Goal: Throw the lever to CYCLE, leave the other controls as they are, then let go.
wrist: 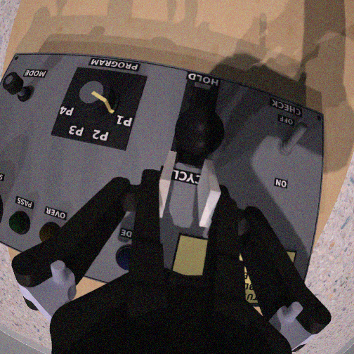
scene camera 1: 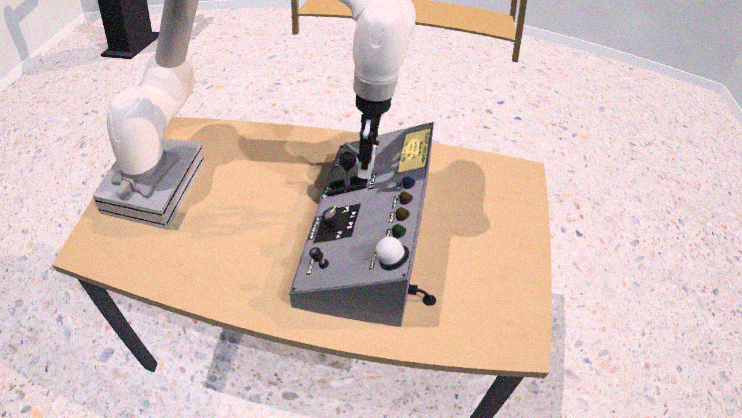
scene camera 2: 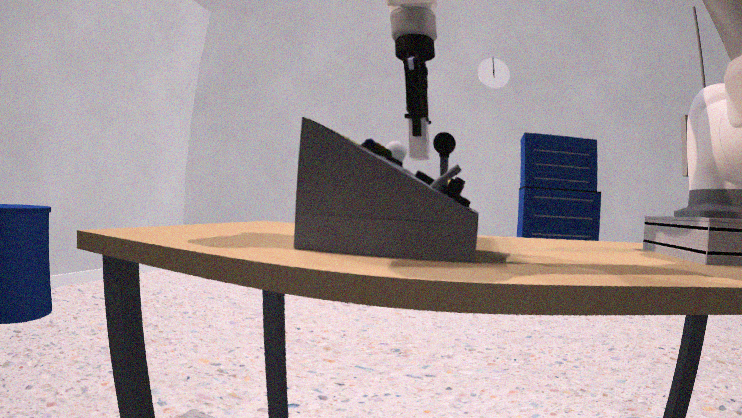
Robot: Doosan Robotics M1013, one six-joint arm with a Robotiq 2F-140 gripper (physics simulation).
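Where they show: gripper, fingertip midpoint: (scene camera 1: 365,172) (scene camera 2: 419,158); arm's base, link origin: (scene camera 1: 145,170) (scene camera 2: 722,218).
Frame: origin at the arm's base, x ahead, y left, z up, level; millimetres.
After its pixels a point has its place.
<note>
The lever's black ball knob (scene camera 1: 346,159) {z 114, x 609, y 123 mm} (scene camera 2: 444,143) {z 97, x 601, y 155 mm} (wrist: 199,131) stands above its slot on the grey sloped console (scene camera 1: 353,270) {z 50, x 721, y -116 mm} (scene camera 2: 363,207) {z -17, x 658, y 338 mm} (wrist: 150,165). In the wrist view the knob covers the CYCLE end of the slot, and bare slot shows toward HOLD. In scene camera 2 the lever stands near upright. My gripper (scene camera 1: 365,167) {z 70, x 648, y 143 mm} (scene camera 2: 419,155) {z 70, x 648, y 143 mm} (wrist: 186,169) is partly open and empty. Its pale fingertips are over the CYCLE label, on the panel's upper side of the knob, apart from it in scene camera 2.
The PROGRAM knob (scene camera 1: 330,213) {z 45, x 614, y 15 mm} (wrist: 92,93) points near P1. The CHECK toggle (scene camera 2: 447,176) {z 33, x 568, y 256 mm} (wrist: 294,138) leans toward OFF. The MODE switch (scene camera 1: 316,254) {z 57, x 637, y -111 mm} (wrist: 13,82), several coloured lamps and a white dome button (scene camera 1: 389,251) {z 130, x 790, y -105 mm} (scene camera 2: 396,149) {z 115, x 774, y -64 mm} are on the console. It rests on the wooden table (scene camera 1: 498,270) {z -80, x 1017, y 93 mm} (scene camera 2: 233,259) {z -82, x 742, y 498 mm}.
</note>
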